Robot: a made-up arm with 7 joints. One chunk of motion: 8 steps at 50 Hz.
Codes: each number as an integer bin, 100 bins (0 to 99) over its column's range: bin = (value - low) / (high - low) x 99, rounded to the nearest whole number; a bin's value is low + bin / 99 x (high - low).
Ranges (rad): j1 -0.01..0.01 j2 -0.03..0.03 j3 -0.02..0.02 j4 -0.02..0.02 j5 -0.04..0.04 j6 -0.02..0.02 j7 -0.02..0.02
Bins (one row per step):
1: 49 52 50 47 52 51 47
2: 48 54 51 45 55 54 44
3: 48 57 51 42 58 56 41
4: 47 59 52 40 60 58 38
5: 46 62 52 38 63 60 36
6: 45 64 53 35 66 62 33
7: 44 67 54 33 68 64 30
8: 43 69 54 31 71 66 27
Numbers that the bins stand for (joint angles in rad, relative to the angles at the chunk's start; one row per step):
1: -0.0001 0.0015 0.0002 -0.0010 0.0020 0.0006 -0.0010
2: -0.0003 0.0027 0.0006 -0.0018 0.0044 0.0018 -0.0022
3: -0.0003 0.0045 0.0006 -0.0030 0.0069 0.0026 -0.0034
4: -0.0005 0.0058 0.0010 -0.0038 0.0085 0.0034 -0.0046
5: -0.0007 0.0076 0.0010 -0.0046 0.0109 0.0042 -0.0055
6: -0.0009 0.0088 0.0014 -0.0059 0.0133 0.0051 -0.0067
7: -0.0011 0.0106 0.0018 -0.0067 0.0149 0.0059 -0.0079
8: -0.0013 0.0118 0.0018 -0.0075 0.0174 0.0067 -0.0091

